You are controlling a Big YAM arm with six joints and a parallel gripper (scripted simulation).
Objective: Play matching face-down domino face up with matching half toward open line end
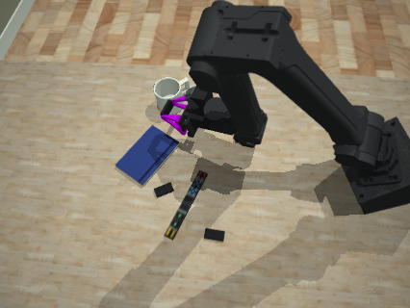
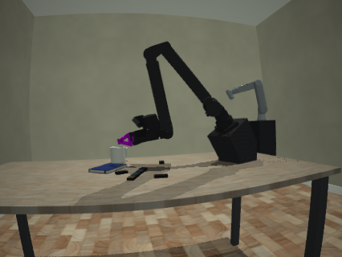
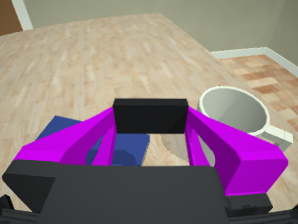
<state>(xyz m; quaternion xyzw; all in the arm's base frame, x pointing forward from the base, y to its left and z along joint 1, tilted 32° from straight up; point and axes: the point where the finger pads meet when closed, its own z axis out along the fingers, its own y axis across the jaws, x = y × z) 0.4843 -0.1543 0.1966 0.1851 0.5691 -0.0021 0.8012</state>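
My hand is right at the black domino. Round my hand: white mug (11 cm to the right, 9 cm below, 3 cm ahead); then blue book (12 cm below, 8 cm to the left, 6 cm ahead).
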